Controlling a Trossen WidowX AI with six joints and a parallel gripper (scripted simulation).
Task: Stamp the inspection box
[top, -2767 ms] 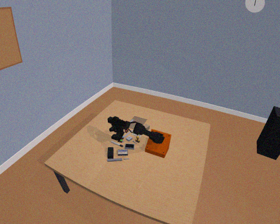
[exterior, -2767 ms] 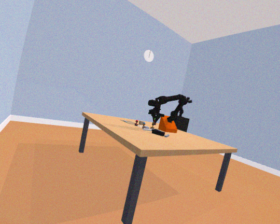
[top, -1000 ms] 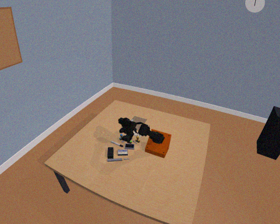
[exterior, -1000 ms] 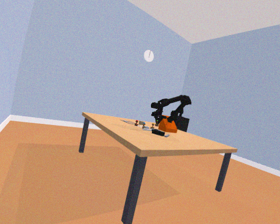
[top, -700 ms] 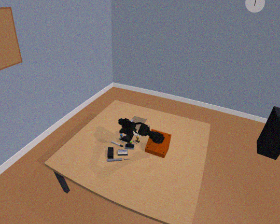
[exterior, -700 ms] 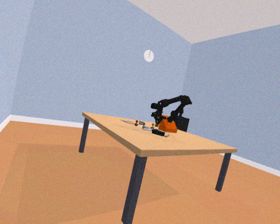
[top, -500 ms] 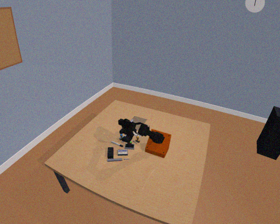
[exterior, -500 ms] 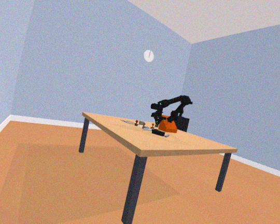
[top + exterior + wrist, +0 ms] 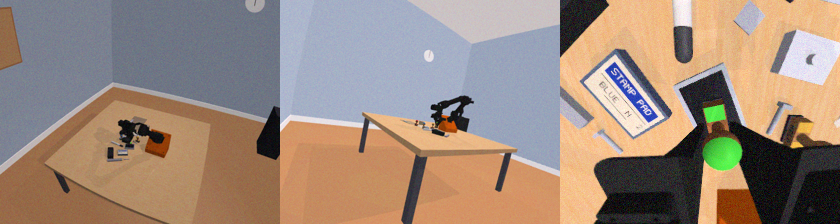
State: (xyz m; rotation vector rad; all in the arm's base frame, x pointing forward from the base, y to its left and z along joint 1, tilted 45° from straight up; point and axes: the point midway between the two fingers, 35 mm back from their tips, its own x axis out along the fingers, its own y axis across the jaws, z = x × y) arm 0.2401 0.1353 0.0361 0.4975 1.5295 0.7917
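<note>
Now: gripper tip 50 mm above the ink pad. From my gripper tip the other things lie so: white marker: 100 mm ahead, 50 mm below, 40 mm to the left; then yellow-knobbed stamp: 110 mm to the right, 40 mm below, 20 mm behind; then grey block: 90 mm to the right, 60 mm ahead, 40 mm below.
</note>
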